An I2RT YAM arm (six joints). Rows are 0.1 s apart.
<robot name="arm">
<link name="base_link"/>
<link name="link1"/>
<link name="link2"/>
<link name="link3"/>
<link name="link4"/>
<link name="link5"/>
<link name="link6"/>
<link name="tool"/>
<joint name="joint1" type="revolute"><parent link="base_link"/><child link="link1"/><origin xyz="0 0 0.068"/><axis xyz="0 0 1"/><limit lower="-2.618" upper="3.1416"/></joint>
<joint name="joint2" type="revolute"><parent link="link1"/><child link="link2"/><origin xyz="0.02 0.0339 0.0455"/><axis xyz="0 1 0"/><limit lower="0" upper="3.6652"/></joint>
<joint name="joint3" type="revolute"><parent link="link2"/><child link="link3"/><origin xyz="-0.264 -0.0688 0"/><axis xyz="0 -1 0"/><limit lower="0" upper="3.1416"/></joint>
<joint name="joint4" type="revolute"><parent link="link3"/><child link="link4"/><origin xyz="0.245 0.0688 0.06"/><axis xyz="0 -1 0"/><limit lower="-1.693" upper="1.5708"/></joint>
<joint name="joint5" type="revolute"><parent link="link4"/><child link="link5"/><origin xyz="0.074 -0.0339 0.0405"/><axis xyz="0 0 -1"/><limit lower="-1.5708" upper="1.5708"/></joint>
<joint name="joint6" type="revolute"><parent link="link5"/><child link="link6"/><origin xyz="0.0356 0 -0.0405"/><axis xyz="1 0 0"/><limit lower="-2.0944" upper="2.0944"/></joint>
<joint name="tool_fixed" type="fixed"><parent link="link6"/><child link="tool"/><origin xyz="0 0 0" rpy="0 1.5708 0"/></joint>
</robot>
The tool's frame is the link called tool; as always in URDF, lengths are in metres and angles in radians.
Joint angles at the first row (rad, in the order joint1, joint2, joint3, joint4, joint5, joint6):
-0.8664 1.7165 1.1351 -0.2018 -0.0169 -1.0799
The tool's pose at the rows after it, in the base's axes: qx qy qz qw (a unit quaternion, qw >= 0); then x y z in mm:
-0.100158 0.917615 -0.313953 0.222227 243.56 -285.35 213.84
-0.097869 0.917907 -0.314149 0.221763 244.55 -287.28 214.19
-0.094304 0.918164 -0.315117 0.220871 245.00 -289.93 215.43
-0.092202 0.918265 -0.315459 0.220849 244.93 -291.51 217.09
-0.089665 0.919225 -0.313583 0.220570 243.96 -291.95 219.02
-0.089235 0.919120 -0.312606 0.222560 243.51 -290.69 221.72
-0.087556 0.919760 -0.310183 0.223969 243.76 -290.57 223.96
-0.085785 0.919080 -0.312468 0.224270 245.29 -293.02 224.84
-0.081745 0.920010 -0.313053 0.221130 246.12 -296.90 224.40
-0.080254 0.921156 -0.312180 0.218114 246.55 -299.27 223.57
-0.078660 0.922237 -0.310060 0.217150 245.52 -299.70 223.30
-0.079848 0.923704 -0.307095 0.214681 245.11 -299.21 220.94
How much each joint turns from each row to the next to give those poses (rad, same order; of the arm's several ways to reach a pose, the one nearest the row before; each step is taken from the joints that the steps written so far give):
0.0008 0.0039 0.0075 -0.0017 0.0031 0.0027
-0.0011 0.0072 0.0101 -0.0030 0.0019 0.0030
-0.0034 0.0068 0.0129 -0.0055 0.0027 0.0033
-0.0028 0.0021 0.0092 -0.0066 0.0000 0.0017
-0.0028 -0.0027 0.0061 -0.0125 -0.0015 0.0035
0.0009 -0.0078 0.0018 -0.0089 -0.0031 0.0031
0.0004 -0.0018 0.0080 -0.0123 -0.0031 0.0054
-0.0008 0.0086 0.0124 0.0007 0.0027 0.0018
-0.0042 0.0139 0.0155 -0.0045 0.0055 0.0023
-0.0028 0.0096 0.0098 -0.0054 0.0029 -0.0006
-0.0029 0.0001 0.0006 -0.0054 -0.0015 0.0014
0.0000 0.0020 -0.0048 -0.0016 -0.0001 -0.0023

